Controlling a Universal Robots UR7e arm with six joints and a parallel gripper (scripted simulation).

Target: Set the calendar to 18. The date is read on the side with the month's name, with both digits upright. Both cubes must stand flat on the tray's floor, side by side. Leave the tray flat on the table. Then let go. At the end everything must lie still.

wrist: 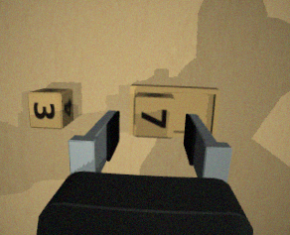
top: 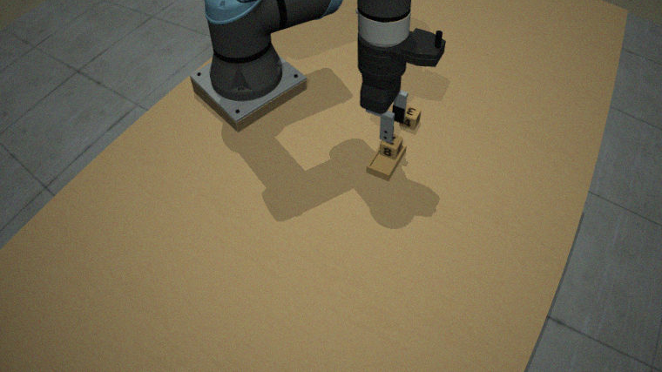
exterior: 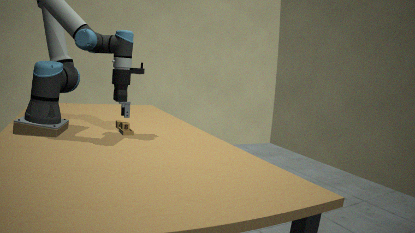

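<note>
My gripper is now 20 mm to the left of the wooden tray and 70 mm above it.
</note>
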